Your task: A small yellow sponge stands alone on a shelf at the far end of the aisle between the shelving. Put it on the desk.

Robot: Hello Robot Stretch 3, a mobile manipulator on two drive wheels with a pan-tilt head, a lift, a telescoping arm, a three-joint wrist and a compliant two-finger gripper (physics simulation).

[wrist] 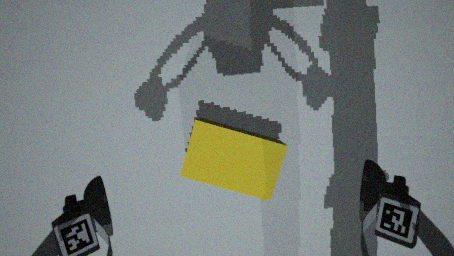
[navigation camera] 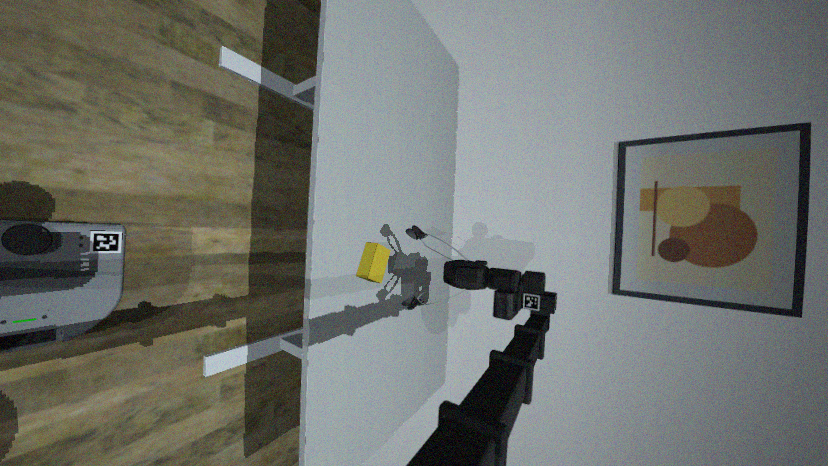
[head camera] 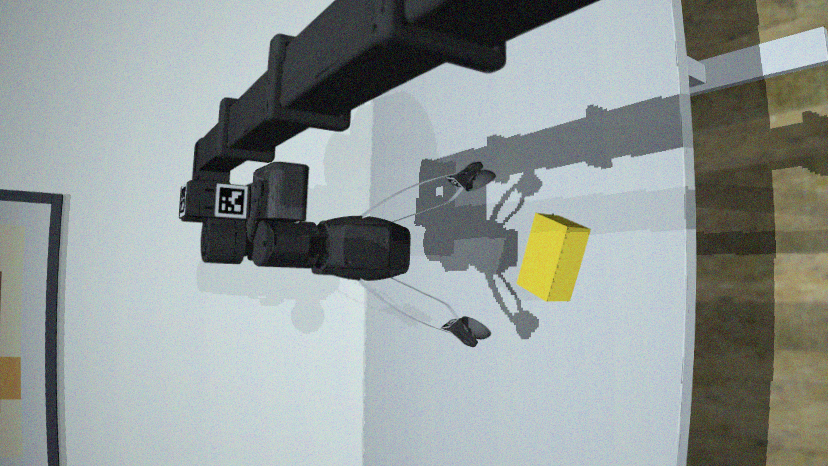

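Seen in the pictures: gripper, between the fingertips: (wrist: 233,191) (navigation camera: 405,266) (head camera: 489,254); robot's base, origin of its link: (navigation camera: 29,237).
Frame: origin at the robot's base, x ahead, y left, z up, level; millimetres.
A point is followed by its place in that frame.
Observation:
The yellow sponge (head camera: 550,258) @[x -20, y -566, z 765 mm] (navigation camera: 373,262) @[x -18, y -556, z 765 mm] (wrist: 231,159) @[x -21, y -585, z 765 mm] rests on the white desk top (head camera: 521,405) @[x 192, y -657, z 720 mm] (navigation camera: 382,144) @[x 334, y -619, z 720 mm] (wrist: 50,75) @[x 208, y -701, z 720 mm], set slightly askew, between the desk's front edge and the wall. My gripper (head camera: 476,254) @[x -22, y -582, z 853 mm] (navigation camera: 414,267) @[x -22, y -582, z 853 mm] (wrist: 233,191) @[x -22, y -582, z 853 mm] is open and empty. It hangs above the desk, clear of the sponge and to its wall side in the head view. In the wrist view the sponge shows between and beyond the two spread fingertips, touching neither. Shadows of the gripper and arm fall on the desk beside the sponge.
The dark telescoping arm (head camera: 347,63) @[x -86, y -260, z 1195 mm] (navigation camera: 492,399) @[x -86, y -256, z 1183 mm] reaches over the desk. A framed picture (head camera: 55,324) @[x 125, y -1175, z 1352 mm] (navigation camera: 621,219) @[x 156, y -1175, z 1365 mm] hangs on the wall behind. White desk legs (head camera: 793,52) (navigation camera: 240,64) stick out over the wooden floor (navigation camera: 173,144) @[x 346, y -299, z 1 mm]. My base (navigation camera: 107,277) @[x -99, y -136, z 160 mm] stands on the floor in front.

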